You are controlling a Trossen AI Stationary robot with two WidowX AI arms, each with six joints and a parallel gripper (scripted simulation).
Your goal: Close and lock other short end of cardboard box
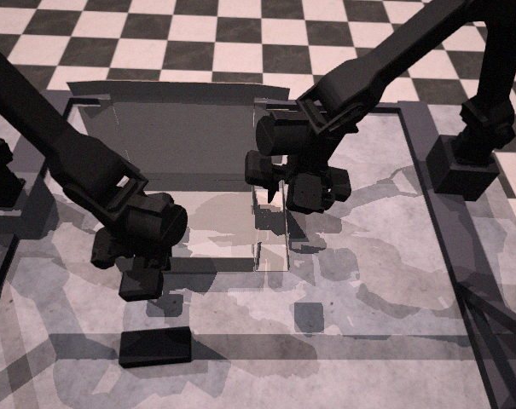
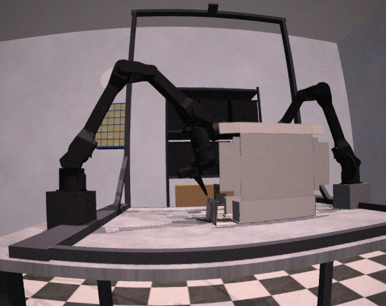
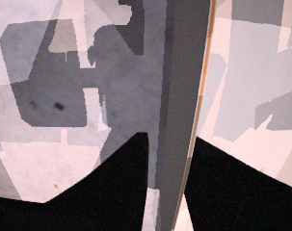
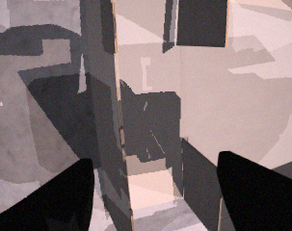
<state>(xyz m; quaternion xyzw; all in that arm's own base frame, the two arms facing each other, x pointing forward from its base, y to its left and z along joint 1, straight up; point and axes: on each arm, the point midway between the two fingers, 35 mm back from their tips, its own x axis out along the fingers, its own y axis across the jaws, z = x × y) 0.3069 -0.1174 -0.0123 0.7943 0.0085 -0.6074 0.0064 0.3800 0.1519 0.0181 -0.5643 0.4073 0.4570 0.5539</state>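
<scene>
Right now the black block is 140 mm behind my left hand, 50 mm below it and 10 mm to the left of it.
</scene>
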